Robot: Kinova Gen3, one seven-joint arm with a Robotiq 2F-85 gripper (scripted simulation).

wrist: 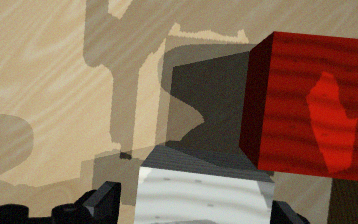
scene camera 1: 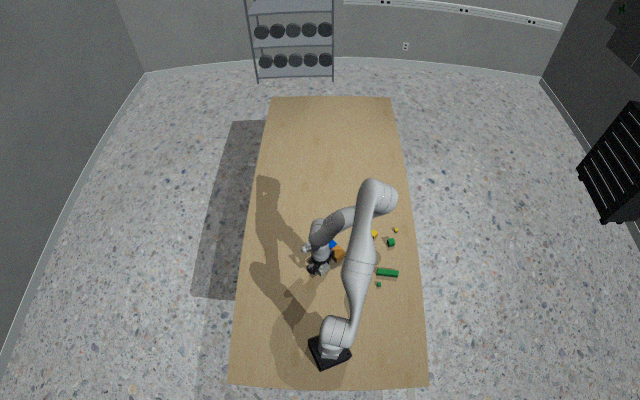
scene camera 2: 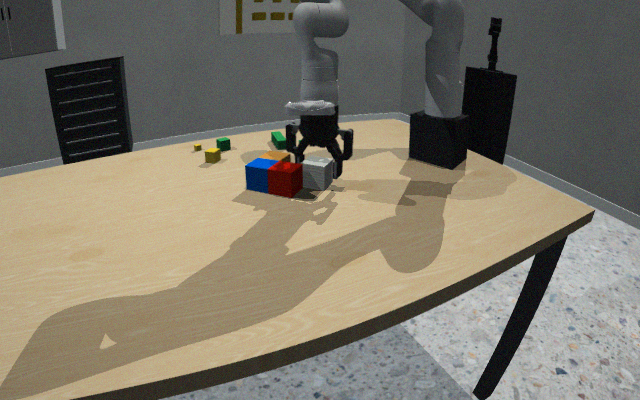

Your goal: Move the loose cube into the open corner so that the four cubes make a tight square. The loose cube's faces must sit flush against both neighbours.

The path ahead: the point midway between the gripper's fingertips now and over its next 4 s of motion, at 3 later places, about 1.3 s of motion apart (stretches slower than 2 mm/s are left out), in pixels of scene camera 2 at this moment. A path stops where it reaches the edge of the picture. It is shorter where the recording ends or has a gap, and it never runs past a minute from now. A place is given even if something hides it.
The gripper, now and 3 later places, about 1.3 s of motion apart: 318, 175; 320, 133; 343, 136; 339, 158
